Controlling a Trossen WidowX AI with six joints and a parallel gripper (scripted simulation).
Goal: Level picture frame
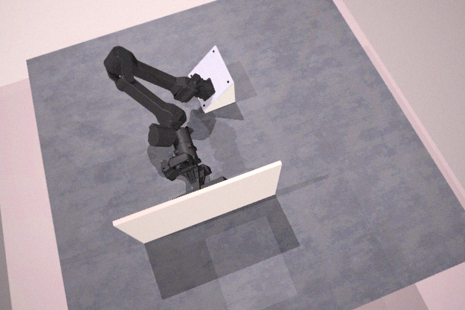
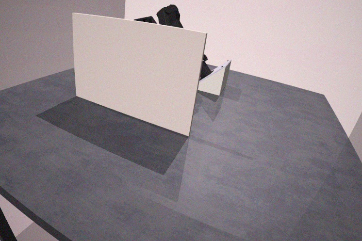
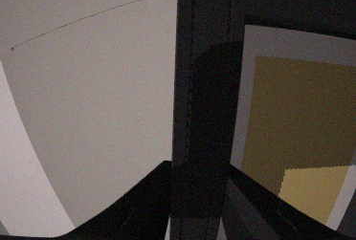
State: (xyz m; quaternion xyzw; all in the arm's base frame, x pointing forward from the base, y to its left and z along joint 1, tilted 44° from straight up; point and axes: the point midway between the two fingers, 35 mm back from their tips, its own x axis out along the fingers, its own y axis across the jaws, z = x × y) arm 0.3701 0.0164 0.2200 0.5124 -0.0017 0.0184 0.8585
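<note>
The picture frame is 10 mm to the left of my gripper tip and 50 mm below it. Round my gripper tip: wall panel 20 mm ahead, 60 mm below.
</note>
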